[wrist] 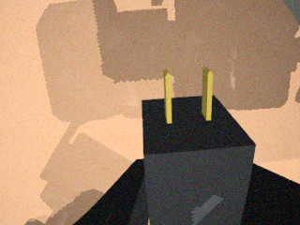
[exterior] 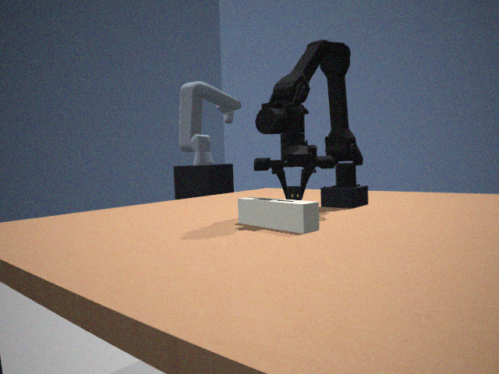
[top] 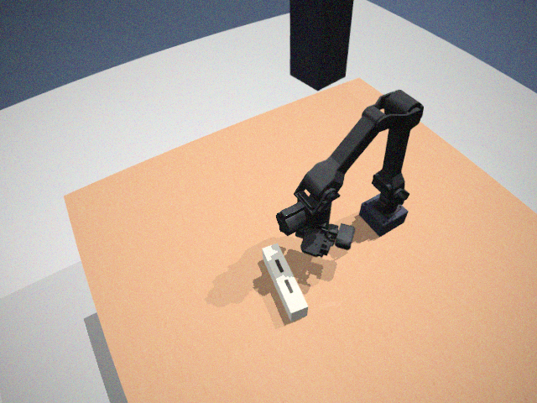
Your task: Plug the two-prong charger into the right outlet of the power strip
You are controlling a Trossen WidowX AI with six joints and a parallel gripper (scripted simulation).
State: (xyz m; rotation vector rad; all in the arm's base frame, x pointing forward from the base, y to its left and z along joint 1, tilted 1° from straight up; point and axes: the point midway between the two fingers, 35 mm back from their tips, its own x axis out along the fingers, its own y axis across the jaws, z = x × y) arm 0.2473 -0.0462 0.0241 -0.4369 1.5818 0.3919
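Right now the two-prong charger is 2 cm ahead of my gripper tip, 1 cm to the left of it and 1 cm above it.
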